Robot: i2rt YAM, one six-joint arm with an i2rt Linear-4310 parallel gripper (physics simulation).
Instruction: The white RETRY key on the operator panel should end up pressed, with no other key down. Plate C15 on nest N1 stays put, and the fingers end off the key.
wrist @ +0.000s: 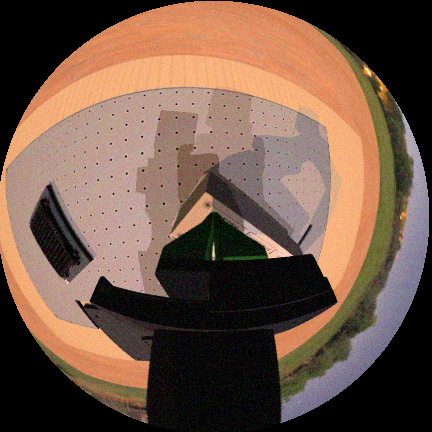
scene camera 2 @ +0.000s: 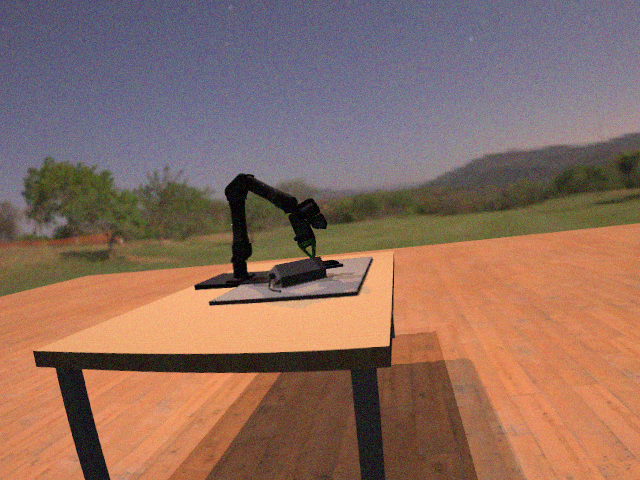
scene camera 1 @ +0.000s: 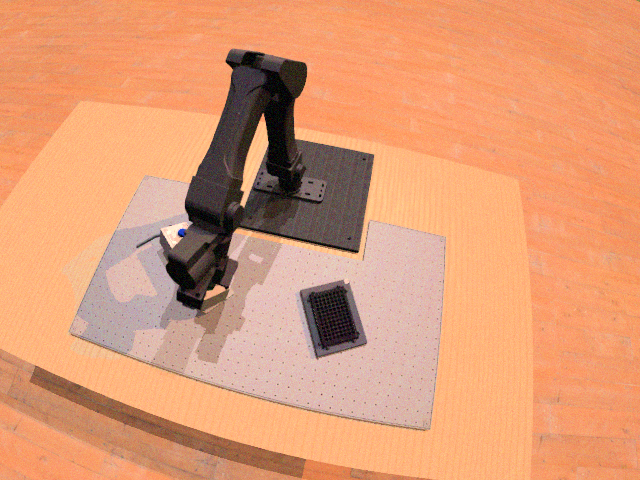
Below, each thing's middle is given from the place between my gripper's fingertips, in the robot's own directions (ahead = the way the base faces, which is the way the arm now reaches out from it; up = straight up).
I see my gripper 20 mm past the dark gridded tray (wrist: 49,237), 290 mm to the right of it and 60 mm above it.
